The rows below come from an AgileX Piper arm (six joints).
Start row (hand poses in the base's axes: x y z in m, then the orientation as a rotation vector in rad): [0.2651, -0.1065, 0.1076, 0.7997, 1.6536, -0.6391]
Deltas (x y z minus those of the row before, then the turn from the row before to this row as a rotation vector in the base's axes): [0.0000, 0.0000, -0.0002, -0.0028, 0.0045, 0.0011]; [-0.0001, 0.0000, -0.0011, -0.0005, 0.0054, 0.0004]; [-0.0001, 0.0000, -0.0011, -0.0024, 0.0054, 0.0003]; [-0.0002, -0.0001, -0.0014, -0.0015, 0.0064, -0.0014]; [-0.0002, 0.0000, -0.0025, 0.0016, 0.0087, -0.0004]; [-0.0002, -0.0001, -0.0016, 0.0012, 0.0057, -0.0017]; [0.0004, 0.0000, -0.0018, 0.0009, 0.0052, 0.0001]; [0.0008, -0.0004, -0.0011, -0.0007, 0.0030, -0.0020]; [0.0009, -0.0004, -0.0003, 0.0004, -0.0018, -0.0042]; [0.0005, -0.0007, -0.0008, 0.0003, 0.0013, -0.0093]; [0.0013, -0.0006, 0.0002, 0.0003, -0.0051, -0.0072]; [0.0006, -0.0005, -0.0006, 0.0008, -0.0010, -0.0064]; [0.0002, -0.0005, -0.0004, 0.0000, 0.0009, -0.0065]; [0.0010, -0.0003, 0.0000, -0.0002, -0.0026, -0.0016]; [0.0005, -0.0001, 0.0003, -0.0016, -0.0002, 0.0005]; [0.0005, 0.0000, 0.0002, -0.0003, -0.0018, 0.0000]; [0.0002, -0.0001, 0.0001, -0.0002, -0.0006, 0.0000]
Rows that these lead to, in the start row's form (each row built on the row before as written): [0.2651, -0.1065, 0.1074, 0.7958, 1.6568, -0.6427]; [0.2650, -0.1065, 0.1063, 0.7940, 1.6616, -0.6455]; [0.2649, -0.1065, 0.1052, 0.7909, 1.6655, -0.6498]; [0.2647, -0.1066, 0.1038, 0.7897, 1.6702, -0.6551]; [0.2645, -0.1066, 0.1013, 0.7894, 1.6787, -0.6584]; [0.2643, -0.1067, 0.0997, 0.7906, 1.6839, -0.6614]; [0.2647, -0.1067, 0.0979, 0.7900, 1.6890, -0.6632]; [0.2655, -0.1071, 0.0968, 0.7907, 1.6908, -0.6666]; [0.2664, -0.1075, 0.0965, 0.7951, 1.6881, -0.6683]; [0.2669, -0.1082, 0.0957, 0.8033, 1.6866, -0.6751]; [0.2682, -0.1088, 0.0959, 0.8110, 1.6800, -0.6772]; [0.2688, -0.1093, 0.0953, 0.8175, 1.6775, -0.6805]; [0.2690, -0.1098, 0.0949, 0.8231, 1.6763, -0.6854]; [0.2700, -0.1101, 0.0949, 0.8249, 1.6734, -0.6853]; [0.2705, -0.1102, 0.0952, 0.8234, 1.6726, -0.6861]; [0.2710, -0.1102, 0.0954, 0.8236, 1.6708, -0.6854]; [0.2712, -0.1103, 0.0955, 0.8236, 1.6702, -0.6852]
